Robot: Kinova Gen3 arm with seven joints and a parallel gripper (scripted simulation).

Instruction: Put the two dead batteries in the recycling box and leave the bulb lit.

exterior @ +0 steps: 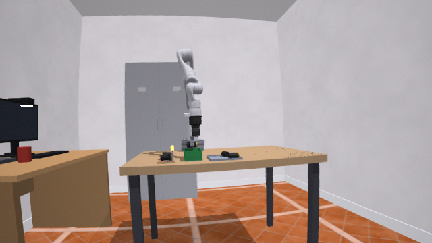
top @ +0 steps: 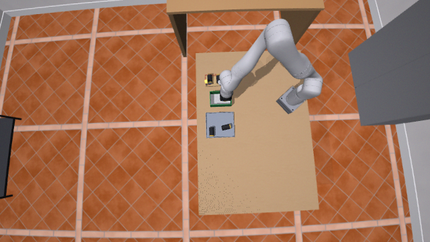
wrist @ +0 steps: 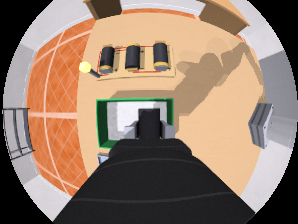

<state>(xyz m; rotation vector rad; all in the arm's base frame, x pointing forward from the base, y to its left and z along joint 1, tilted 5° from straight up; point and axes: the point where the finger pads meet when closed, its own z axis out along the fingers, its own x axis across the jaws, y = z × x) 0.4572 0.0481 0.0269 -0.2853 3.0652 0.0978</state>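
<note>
The green recycling box lies 80 mm below my hand, 30 mm ahead of it and 10 mm to the left of it. Also, from my hand: grey tray 190 mm to the left, 90 mm below, 10 mm ahead.
</note>
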